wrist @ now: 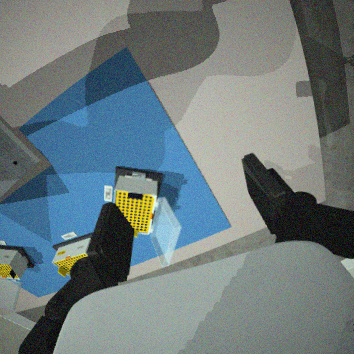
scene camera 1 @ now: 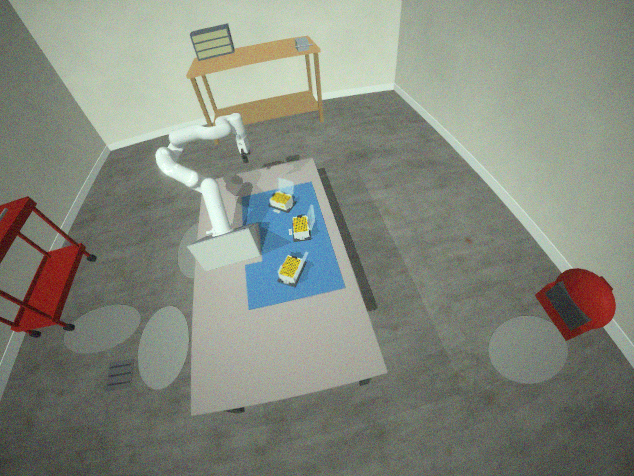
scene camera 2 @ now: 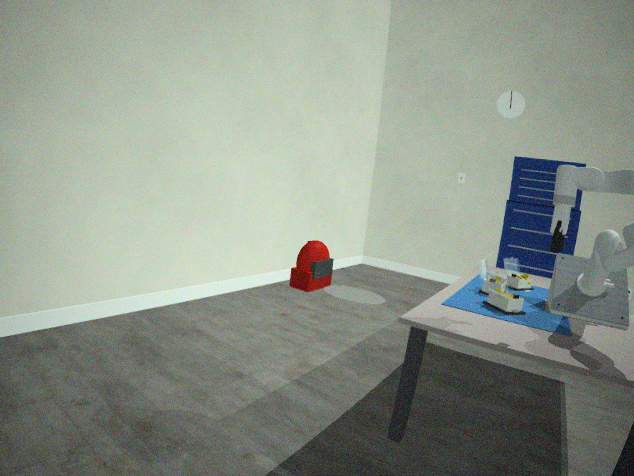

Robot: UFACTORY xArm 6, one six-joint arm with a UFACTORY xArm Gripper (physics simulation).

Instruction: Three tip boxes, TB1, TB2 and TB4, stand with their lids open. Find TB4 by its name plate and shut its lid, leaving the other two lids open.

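Frame: origin at the arm's base, x ahead, y left, z up, level; centimetres.
Seen in the pictures: gripper, fingertip midpoint: (wrist: 181,195) (scene camera 1: 247,158) (scene camera 2: 556,251); arm's base, link origin: (scene camera 1: 223,233) (scene camera 2: 590,284).
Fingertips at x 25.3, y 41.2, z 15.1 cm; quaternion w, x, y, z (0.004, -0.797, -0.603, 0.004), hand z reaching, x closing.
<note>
Offsets run from my fingertips to a thing's middle. "spot": to the spot under its first point. Level surfaces: height alone.
Three white tip boxes with yellow racks stand on the blue mat @(dz -28.4 cm) (scene camera 1: 263,297) (scene camera 2: 462,303) (wrist: 112,112), with clear lids up. The far box @(dz -21.9, dx +12.7, dy -19.9 cm) (scene camera 1: 281,201) (wrist: 135,205) has its lid @(spot: dz -18.0, dx +18.0, dy -14.8 cm) (scene camera 1: 285,185) (wrist: 166,232) standing open. The middle box @(dz -25.1, dx +16.3, dy -46.0 cm) (scene camera 1: 301,228) (wrist: 77,248) is partly behind a finger in the wrist view. The near box (scene camera 1: 291,269) (wrist: 15,261) is at the left edge of the wrist view. A small white plate @(spot: dz -28.2, dx +7.8, dy -24.2 cm) (wrist: 108,193) lies beside the far box; its lettering is unreadable, so I cannot tell which box is TB4. My gripper (scene camera 1: 244,156) (scene camera 2: 557,244) (wrist: 181,195) is open and empty, high above the table's far end.
The arm's pale slanted base (scene camera 1: 225,249) (scene camera 2: 588,304) stands beside the mat on the table @(dz -28.7 cm) (scene camera 1: 276,353) (scene camera 2: 440,325). A wooden bench (scene camera 1: 256,55) is at the back wall, a red cart (scene camera 1: 56,271) at the left, and a red helmet-shaped object (scene camera 1: 588,297) (scene camera 2: 313,256) on the floor.
</note>
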